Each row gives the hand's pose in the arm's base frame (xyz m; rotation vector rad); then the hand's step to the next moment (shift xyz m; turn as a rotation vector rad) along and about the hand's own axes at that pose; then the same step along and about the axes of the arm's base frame.
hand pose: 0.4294 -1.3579 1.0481 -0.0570 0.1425 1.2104
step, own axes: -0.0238 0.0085 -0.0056 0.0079 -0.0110 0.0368
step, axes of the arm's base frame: -0.0166 -0.0198 -0.0019 0.0159 0.0079 0.0350
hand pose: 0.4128 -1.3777 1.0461 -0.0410 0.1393 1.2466
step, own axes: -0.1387 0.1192 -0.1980 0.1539 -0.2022 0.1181
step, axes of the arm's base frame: -0.1725 -0.1138 -0.1731 0.2491 0.0931 0.0882
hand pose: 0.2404 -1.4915 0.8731 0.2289 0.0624 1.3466
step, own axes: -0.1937 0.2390 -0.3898 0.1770 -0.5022 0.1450
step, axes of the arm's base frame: -0.3412 -0.0894 -0.3495 0.5466 0.0509 0.0565
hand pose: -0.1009 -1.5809 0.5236 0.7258 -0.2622 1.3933
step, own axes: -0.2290 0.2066 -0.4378 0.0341 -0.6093 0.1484
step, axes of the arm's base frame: -0.3464 0.0824 -0.4000 0.6221 -0.0657 -0.0556
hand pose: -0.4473 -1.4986 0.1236 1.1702 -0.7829 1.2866
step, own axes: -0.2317 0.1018 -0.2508 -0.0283 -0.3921 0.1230
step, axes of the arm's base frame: -0.1793 0.1569 -0.2649 0.3963 -0.0835 -0.0754
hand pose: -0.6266 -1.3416 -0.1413 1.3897 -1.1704 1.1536
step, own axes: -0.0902 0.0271 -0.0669 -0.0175 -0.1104 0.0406
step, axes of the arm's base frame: -0.0411 0.0725 -0.0800 0.1111 -0.0285 -0.0313
